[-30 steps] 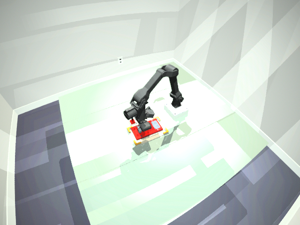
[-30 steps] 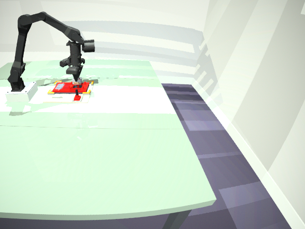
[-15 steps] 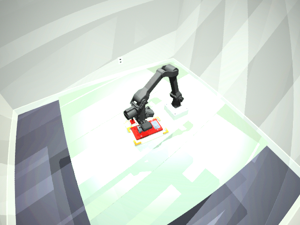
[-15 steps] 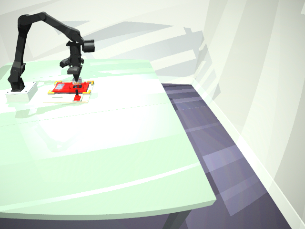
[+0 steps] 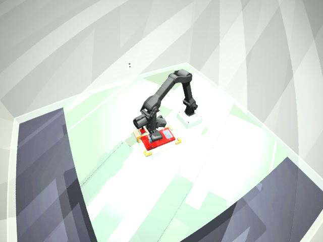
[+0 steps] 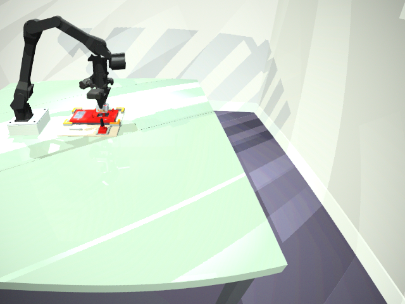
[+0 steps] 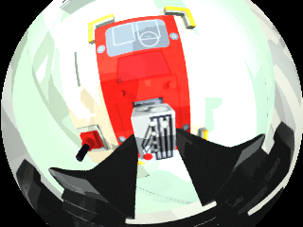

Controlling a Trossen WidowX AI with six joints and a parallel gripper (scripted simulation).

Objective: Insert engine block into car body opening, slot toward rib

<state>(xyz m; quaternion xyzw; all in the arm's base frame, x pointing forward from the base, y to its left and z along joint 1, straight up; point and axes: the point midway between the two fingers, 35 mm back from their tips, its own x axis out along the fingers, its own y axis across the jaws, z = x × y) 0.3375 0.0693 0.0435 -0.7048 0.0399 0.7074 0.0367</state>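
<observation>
The grey engine block lies 10 mm below my gripper tip.
</observation>
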